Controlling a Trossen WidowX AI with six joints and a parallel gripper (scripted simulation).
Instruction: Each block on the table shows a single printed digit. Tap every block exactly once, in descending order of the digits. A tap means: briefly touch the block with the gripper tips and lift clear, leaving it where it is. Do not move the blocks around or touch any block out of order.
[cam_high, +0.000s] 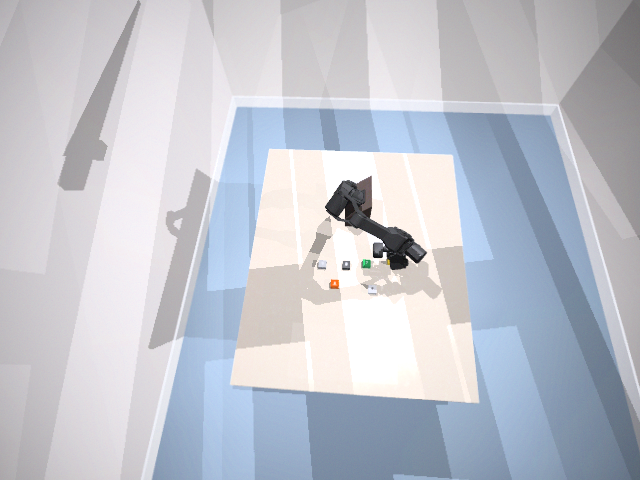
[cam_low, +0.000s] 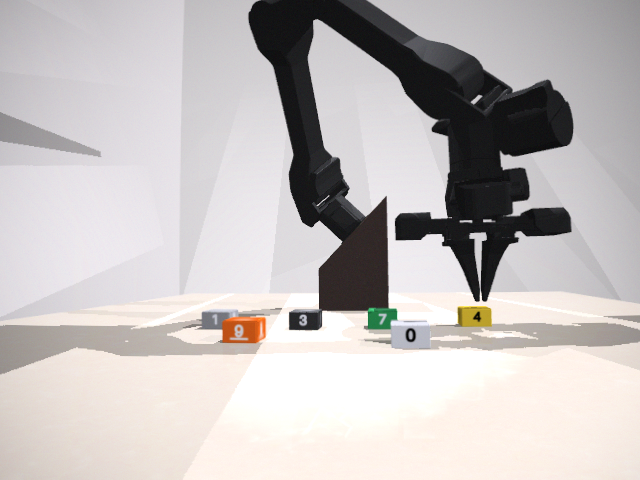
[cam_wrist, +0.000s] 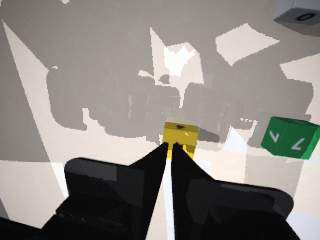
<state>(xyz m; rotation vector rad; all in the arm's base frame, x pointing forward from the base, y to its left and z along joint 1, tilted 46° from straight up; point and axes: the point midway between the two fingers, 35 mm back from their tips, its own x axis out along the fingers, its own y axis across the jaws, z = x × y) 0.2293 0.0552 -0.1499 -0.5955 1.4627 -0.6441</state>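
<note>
Right now my gripper tip is 10 mm to the left of the yellow 4 block and 20 mm above it. Also, from my gripper tip: white 0 block: 130 mm ahead, 90 mm to the right, 20 mm below; then green 7 block: 20 mm ahead, 110 mm to the right, 20 mm below; then black 3 block: 20 mm ahead, 200 mm to the right, 20 mm below.
</note>
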